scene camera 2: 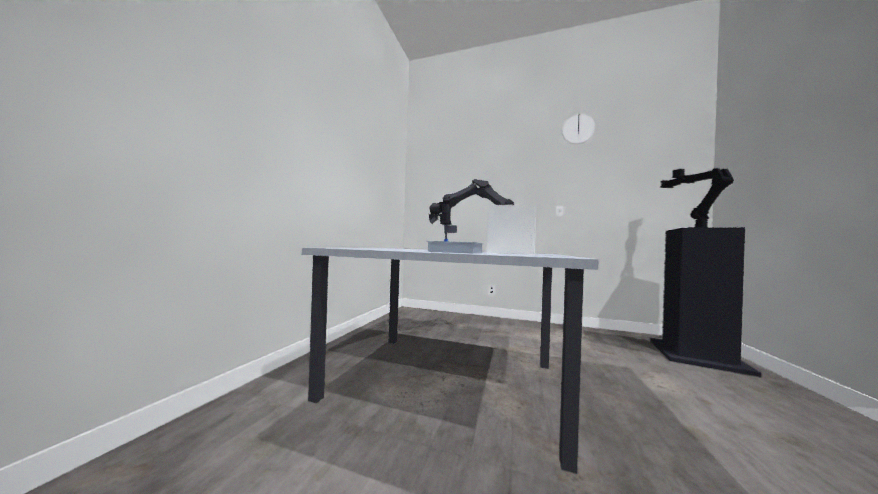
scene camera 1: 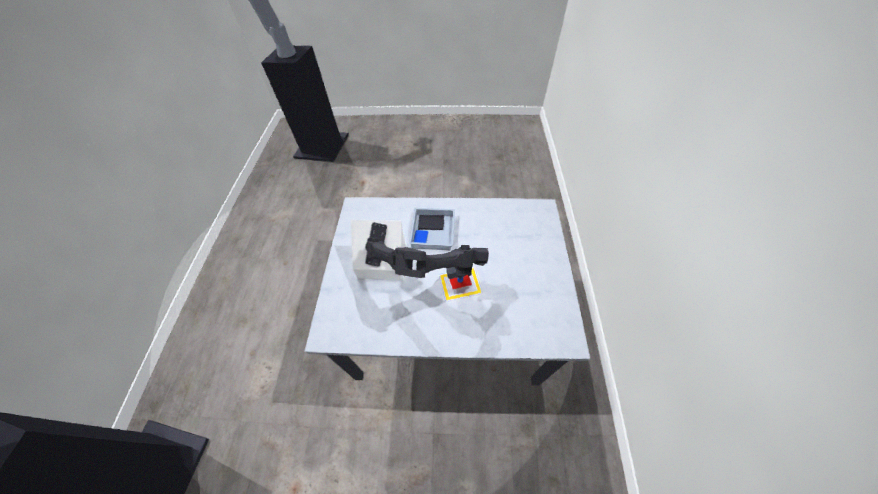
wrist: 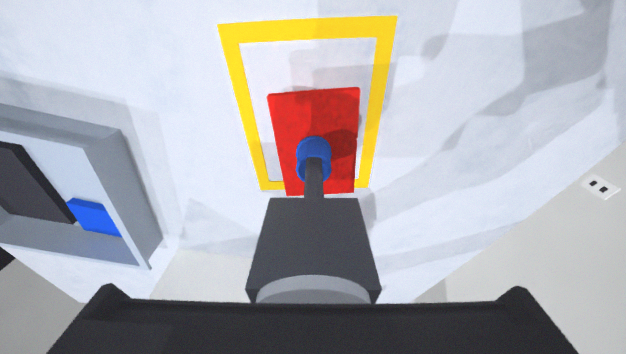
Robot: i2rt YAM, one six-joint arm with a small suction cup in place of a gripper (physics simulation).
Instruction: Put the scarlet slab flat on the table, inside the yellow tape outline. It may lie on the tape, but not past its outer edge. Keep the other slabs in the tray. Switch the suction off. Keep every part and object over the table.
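Places are measured from the arm's base along level axes (x ahead, y left, z up), in metres.
Pixels of known places: end effector, tool point: (scene camera 1: 460,280) (wrist: 313,146); arm's base, origin of the base link: (scene camera 2: 511,221) (scene camera 1: 376,244).
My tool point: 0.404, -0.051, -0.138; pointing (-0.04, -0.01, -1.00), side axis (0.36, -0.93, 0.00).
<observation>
For each thing: its top centre in the pictures, then the offset to it from my tool point, as dx, dy, dz. "*": a spot on its surface instead.
- scarlet slab, middle of its top: (wrist: 317,153) (scene camera 1: 460,280) +0.002, -0.002, +0.012
- yellow tape outline, surface spot: (wrist: 307,30) * +0.074, +0.034, -0.037
- dark slab, middle of its top: (wrist: 9,186) (scene camera 1: 431,221) -0.210, +0.351, -0.024
- blue slab, middle of its top: (wrist: 109,224) (scene camera 1: 420,237) -0.246, +0.235, -0.024
- tray, middle of its top: (wrist: 15,207) (scene camera 2: 456,242) (scene camera 1: 432,225) -0.190, +0.296, +0.012
The suction gripper's blue cup (scene camera 1: 460,279) (scene camera 2: 446,240) (wrist: 314,159) is on the scarlet slab (scene camera 1: 459,285) (wrist: 295,115), with suction on. The slab looks level and low over the yellow tape outline (scene camera 1: 464,295) (wrist: 307,30). In the wrist view its near end covers part of the near tape strip and appears slightly past its outer edge. The slab does not show in scene camera 2, so table contact cannot be told. The dark slab (scene camera 1: 431,222) (wrist: 30,192) and blue slab (scene camera 1: 420,236) (wrist: 95,217) lie in the tray (scene camera 1: 452,230) (scene camera 2: 454,247) (wrist: 117,165).
The arm's base stands on a white block (scene camera 1: 359,245) (scene camera 2: 511,230) on the table (scene camera 1: 528,307) (scene camera 2: 368,253). The tray stands beside the outline, to the left in the wrist view. Another arm stands on a black pedestal (scene camera 1: 300,101) (scene camera 2: 704,288) away from the table.
</observation>
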